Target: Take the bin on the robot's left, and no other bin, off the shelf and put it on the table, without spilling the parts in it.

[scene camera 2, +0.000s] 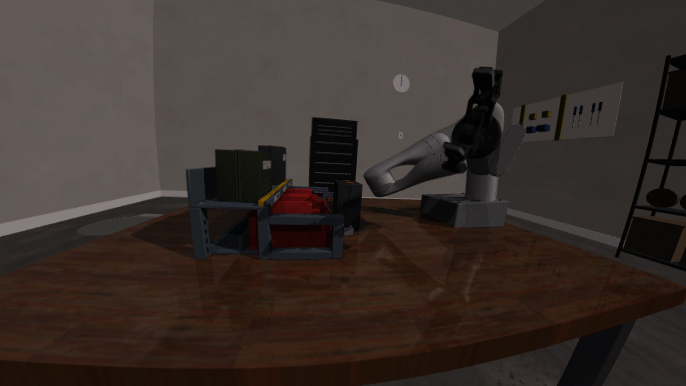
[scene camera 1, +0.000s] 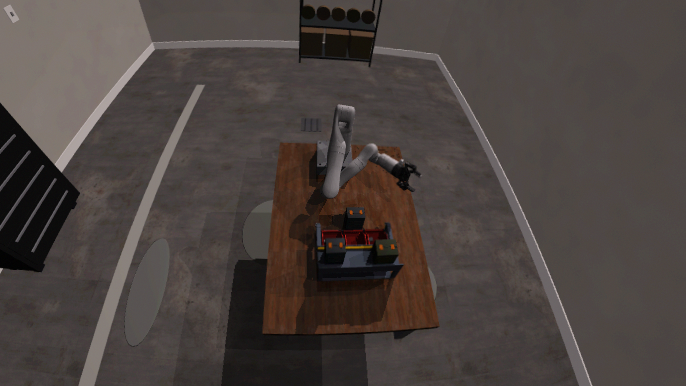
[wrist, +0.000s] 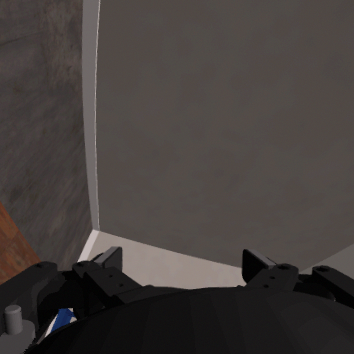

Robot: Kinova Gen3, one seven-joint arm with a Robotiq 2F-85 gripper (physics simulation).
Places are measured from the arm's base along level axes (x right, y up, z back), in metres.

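Pixels of known places: gripper, fingertip midpoint: (scene camera 2: pixel 466 109) (scene camera 1: pixel 417 184) (wrist: pixel 182 262); arm's base at its link origin: (scene camera 2: pixel 478 199).
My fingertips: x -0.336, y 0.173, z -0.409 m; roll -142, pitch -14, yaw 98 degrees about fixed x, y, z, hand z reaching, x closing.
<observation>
Ahead of a thing's pixels: the offset from my fingertips to its top centre. Level surfaces: height alone.
Red bins stand side by side in the lower tier of a blue-grey shelf (scene camera 1: pixel 356 273) (scene camera 2: pixel 306 219) on the table. The bin on the robot's left (scene camera 1: pixel 379 235) (scene camera 2: pixel 300 237) is the rightmost in scene camera 1 and the nearest in scene camera 2. It is in the shelf; the parts in it are too small to make out. My gripper (scene camera 1: pixel 416 182) (scene camera 2: pixel 469 115) (wrist: pixel 182 262) is open and empty. It is raised high by the table's right edge in scene camera 1, apart from the shelf and pointing away from it. The bins do not show in the wrist view.
A green case @(dx +0.199, dy -0.061, dz -0.315 m) (scene camera 1: pixel 386 252) (scene camera 2: pixel 242 175) and a dark case @(dx +0.430, dy -0.037, dz -0.313 m) (scene camera 1: pixel 335 251) (scene camera 2: pixel 275 162) stand on the shelf's top. Another dark case @(dx +0.307, dy -0.127, dz -0.084 m) (scene camera 1: pixel 355 218) (scene camera 2: pixel 347 205) stands on the table @(dy -0.258 m) (scene camera 1: pixel 350 310) (scene camera 2: pixel 425 300), on the robot's side of the shelf, near the middle bin.
</observation>
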